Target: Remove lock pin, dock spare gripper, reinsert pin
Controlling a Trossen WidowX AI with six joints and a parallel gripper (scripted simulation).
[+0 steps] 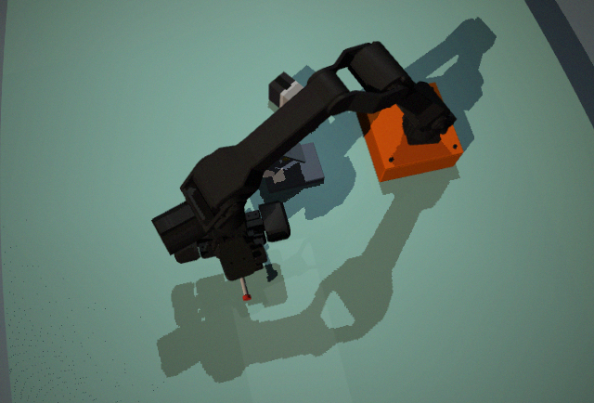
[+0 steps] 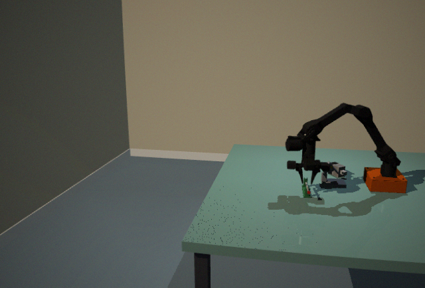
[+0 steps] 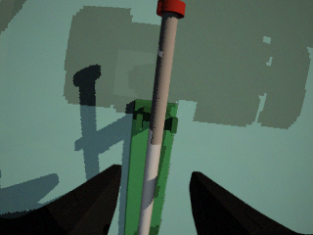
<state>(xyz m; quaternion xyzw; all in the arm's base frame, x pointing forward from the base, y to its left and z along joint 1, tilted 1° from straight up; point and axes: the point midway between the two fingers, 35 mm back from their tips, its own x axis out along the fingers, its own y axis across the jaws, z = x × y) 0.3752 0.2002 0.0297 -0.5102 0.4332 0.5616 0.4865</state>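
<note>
The green cradle is 4 cm to the right of my gripper tip and 3 cm below it. Round my gripper tip: spare gripper (31 cm to the right, 14 cm behind, 3 cm below); grey mount (17 cm to the right, 10 cm behind).
</note>
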